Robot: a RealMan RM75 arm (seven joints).
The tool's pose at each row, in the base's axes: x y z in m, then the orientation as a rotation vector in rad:
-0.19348 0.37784 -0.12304 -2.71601 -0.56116 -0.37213
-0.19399 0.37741 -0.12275 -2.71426 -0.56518 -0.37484
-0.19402 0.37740 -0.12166 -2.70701 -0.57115 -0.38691
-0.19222 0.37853 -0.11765 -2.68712 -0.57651 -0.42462
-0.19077 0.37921 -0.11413 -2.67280 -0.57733 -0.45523
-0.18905 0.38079 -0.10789 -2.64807 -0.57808 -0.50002
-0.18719 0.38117 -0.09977 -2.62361 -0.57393 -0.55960
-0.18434 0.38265 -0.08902 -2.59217 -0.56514 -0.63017
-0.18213 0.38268 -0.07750 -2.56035 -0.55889 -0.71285
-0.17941 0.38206 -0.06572 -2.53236 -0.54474 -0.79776
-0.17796 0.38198 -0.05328 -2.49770 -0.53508 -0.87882
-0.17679 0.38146 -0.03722 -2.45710 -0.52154 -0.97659
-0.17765 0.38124 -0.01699 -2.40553 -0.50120 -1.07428
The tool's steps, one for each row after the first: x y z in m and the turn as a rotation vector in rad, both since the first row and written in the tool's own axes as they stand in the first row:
-0.00050 0.00008 -0.00052 0.00065 0.00160 -0.00322
-0.00019 -0.00023 -0.00152 0.00396 0.01042 -0.00922
0.00306 -0.00155 -0.00440 0.01238 0.03940 -0.01874
0.00570 -0.00249 -0.00707 0.01741 0.06304 -0.02404
0.00973 -0.00484 -0.01182 0.02772 0.09885 -0.03175
0.01410 -0.00662 -0.01870 0.03281 0.14502 -0.03829
0.02054 -0.00964 -0.02737 0.03979 0.20120 -0.04369
0.02617 -0.01190 -0.03741 0.04069 0.26481 -0.05304
0.03213 -0.01346 -0.04783 0.03537 0.32978 -0.05728
0.03735 -0.01620 -0.05888 0.03479 0.39365 -0.06483
0.04332 -0.01967 -0.07344 0.02986 0.47037 -0.07300
0.04892 -0.02541 -0.09203 0.03143 0.55219 -0.07746

